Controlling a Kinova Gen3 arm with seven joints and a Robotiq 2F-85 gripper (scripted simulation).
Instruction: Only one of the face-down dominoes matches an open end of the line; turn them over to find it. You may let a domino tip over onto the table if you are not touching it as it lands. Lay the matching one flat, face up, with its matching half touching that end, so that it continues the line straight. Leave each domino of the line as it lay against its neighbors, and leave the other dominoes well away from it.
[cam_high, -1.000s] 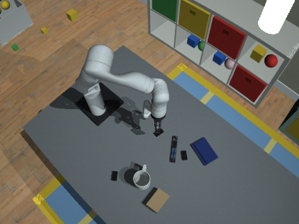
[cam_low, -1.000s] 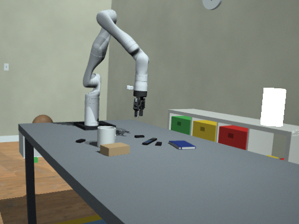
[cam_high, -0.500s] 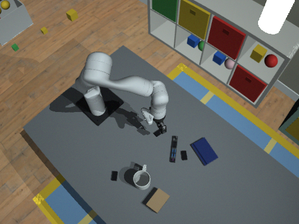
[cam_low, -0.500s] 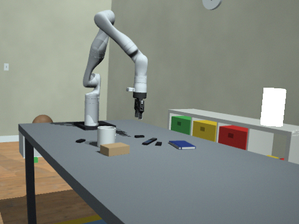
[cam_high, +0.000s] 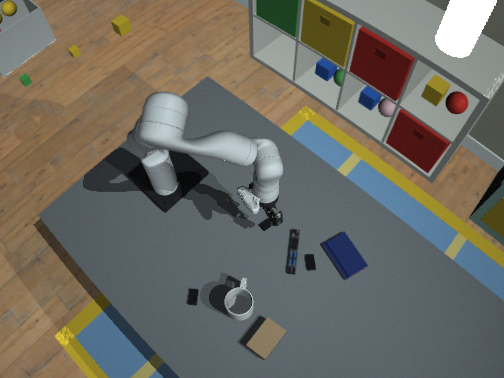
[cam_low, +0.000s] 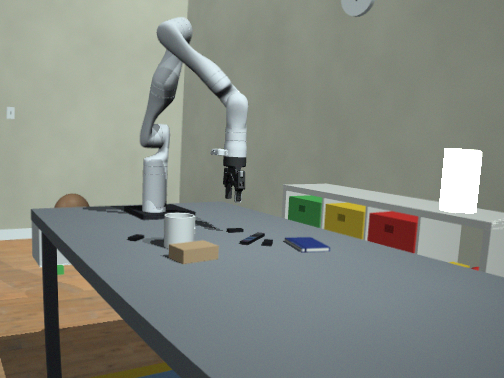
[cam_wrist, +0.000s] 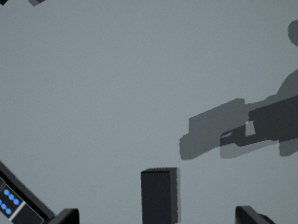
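The dark domino lies 110 mm below my hand and 10 mm to the left of it. Also, from my hand: white mug 250 mm to the right, 140 mm ahead, 70 mm below; cardboard box 270 mm to the right, 270 mm ahead, 90 mm below.
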